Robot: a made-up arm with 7 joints.
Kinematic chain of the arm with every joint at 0, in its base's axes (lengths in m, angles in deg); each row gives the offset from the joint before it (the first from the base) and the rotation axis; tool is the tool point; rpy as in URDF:
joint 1: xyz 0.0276 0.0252 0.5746 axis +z
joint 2: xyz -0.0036 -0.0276 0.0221 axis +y
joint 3: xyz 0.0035 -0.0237 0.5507 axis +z
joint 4: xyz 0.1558 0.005 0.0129 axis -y
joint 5: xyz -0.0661 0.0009 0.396 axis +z
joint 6: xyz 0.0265 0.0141 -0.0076 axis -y
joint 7: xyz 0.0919 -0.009 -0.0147 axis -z
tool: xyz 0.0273 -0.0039 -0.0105 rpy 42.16 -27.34 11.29
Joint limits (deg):
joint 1: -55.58..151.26
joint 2: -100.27..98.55
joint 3: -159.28..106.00
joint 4: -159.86..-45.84
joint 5: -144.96..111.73
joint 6: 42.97..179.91
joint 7: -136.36..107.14
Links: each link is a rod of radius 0.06 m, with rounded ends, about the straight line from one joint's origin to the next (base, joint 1, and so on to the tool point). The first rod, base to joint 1, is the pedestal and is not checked.
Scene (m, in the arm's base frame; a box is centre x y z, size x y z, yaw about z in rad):
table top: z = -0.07
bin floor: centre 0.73 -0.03 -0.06 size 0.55 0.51 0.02 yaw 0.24
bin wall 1: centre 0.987 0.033 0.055 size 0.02 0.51 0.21 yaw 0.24
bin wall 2: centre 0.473 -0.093 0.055 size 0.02 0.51 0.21 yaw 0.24
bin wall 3: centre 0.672 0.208 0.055 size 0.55 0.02 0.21 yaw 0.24
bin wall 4: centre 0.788 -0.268 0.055 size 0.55 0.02 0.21 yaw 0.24
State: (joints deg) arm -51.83 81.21 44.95 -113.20 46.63 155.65 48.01
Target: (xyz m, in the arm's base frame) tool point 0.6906 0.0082 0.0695
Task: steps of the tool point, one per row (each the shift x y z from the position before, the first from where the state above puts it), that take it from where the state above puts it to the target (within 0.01 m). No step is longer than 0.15 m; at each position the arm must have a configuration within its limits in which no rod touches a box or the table.
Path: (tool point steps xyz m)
1: 0.0426 0.0918 -0.0650
2: 0.0187 0.0980 -0.0676

